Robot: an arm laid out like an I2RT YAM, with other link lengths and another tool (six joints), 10 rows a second.
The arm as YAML. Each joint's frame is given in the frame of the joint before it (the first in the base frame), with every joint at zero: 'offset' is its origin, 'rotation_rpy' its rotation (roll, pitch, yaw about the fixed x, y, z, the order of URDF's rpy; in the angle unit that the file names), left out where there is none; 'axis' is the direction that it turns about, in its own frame. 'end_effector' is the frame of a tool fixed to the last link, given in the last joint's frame.
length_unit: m
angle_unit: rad
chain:
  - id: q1
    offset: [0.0, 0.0, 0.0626]
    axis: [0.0, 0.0, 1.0]
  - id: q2
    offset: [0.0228, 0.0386, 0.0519]
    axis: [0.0, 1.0, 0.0]
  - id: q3
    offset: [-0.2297, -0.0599, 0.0]
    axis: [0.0, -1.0, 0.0]
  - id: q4
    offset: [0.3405, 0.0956, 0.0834]
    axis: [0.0, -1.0, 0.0]
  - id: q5
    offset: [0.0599, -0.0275, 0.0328]
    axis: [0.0, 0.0, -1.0]
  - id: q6
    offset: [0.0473, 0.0, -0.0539]
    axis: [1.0, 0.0, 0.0]
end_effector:
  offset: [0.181, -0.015, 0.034]
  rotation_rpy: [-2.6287, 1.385, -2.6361]
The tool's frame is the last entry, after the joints.
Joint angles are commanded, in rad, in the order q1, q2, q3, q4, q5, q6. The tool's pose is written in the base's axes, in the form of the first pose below.
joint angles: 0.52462, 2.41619, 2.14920, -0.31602, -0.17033, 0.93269
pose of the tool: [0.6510 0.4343 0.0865 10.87 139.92 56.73]
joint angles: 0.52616, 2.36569, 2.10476, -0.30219, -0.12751, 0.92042
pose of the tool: [0.6515 0.4246 0.1023 11.33 138.02 54.50]
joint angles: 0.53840, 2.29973, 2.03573, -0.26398, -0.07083, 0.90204
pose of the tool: [0.6480 0.4186 0.1211 11.10 135.17 52.06]
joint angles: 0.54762, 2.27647, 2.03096, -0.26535, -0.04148, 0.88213
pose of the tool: [0.6462 0.4181 0.1363 10.21 133.78 50.47]
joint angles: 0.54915, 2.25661, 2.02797, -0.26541, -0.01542, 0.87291
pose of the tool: [0.6474 0.4133 0.1499 10.41 132.37 49.27]
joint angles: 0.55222, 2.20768, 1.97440, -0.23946, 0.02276, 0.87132
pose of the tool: [0.6447 0.4042 0.1613 11.48 130.50 47.91]
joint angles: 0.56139, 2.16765, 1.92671, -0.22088, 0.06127, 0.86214
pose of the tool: [0.6393 0.3989 0.1677 11.82 129.31 46.14]
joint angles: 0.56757, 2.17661, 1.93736, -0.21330, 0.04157, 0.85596
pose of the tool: [0.6377 0.4087 0.1692 10.17 129.25 47.40]
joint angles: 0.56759, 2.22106, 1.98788, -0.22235, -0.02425, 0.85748
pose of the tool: [0.6381 0.4268 0.1635 7.53 130.57 50.82]
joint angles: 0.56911, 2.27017, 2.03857, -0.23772, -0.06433, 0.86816
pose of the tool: [0.6390 0.4395 0.1527 6.53 132.08 53.00]
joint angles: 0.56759, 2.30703, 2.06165, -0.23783, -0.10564, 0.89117
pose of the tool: [0.6385 0.4489 0.1377 6.47 133.63 55.64]
